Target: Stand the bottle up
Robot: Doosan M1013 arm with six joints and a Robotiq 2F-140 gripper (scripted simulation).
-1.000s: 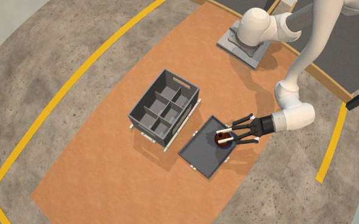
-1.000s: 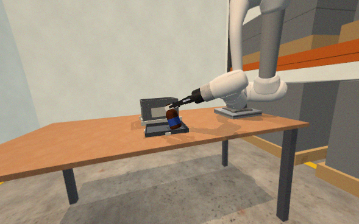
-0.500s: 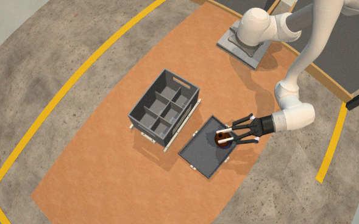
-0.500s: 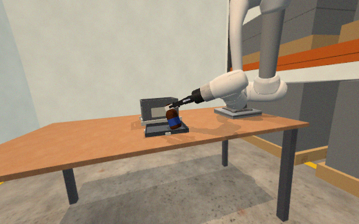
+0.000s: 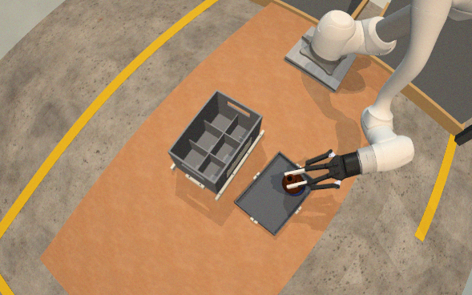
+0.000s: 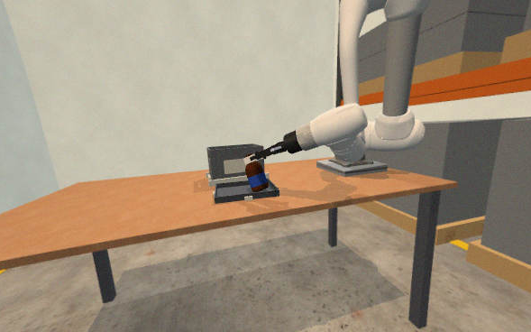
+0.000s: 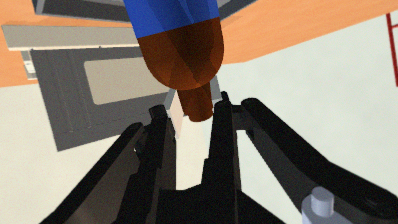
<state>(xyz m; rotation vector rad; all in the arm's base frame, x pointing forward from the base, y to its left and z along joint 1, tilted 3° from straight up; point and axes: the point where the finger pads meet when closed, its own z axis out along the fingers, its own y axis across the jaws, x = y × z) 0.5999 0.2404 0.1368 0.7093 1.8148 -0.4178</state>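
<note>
The bottle is 6 cm below my hand. From my hand the other things lie so: grey crate: 7 cm ahead, 28 cm to the right, 6 cm below; then grey tray: 4 cm ahead, 2 cm to the right, 14 cm below.
</note>
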